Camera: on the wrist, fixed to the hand. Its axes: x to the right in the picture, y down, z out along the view.
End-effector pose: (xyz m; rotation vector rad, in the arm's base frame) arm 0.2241 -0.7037 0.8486 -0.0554 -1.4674 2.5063
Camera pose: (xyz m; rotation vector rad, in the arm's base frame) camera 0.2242 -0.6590 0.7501 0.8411 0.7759 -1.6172
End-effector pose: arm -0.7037 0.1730 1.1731 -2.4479 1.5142 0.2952
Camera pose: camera -0.7570 0.1171 1.2488 -0.6212 2.9666 0.5334
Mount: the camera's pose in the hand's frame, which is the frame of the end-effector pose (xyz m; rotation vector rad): 0.0013 0.0641 -0.0871 0.0212 -0.0501 1.6144
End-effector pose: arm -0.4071 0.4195 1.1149 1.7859 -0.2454 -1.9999
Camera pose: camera -0.3089 0.3761 1.1276 0.8313 -1.2184 -0.7967
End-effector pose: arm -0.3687 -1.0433 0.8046 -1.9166 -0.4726 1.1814
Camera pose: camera -0.2989 -1.1194 0.7726 1.9655 -1.2611 -1.9381
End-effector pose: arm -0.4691 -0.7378 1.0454 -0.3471 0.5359 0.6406
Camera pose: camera -0.5410 -0.7292 0.9651 0.2184 0.7137 2.1823
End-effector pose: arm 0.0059 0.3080 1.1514 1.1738 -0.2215 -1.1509
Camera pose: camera 0.1023 0.3552 1.1646 0.6039 -0.9869 0.2617
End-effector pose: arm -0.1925 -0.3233 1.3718 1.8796 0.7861 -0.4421
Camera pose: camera -0.1510 -0.2620 1.4507 1.8879 -0.8544 0.5293
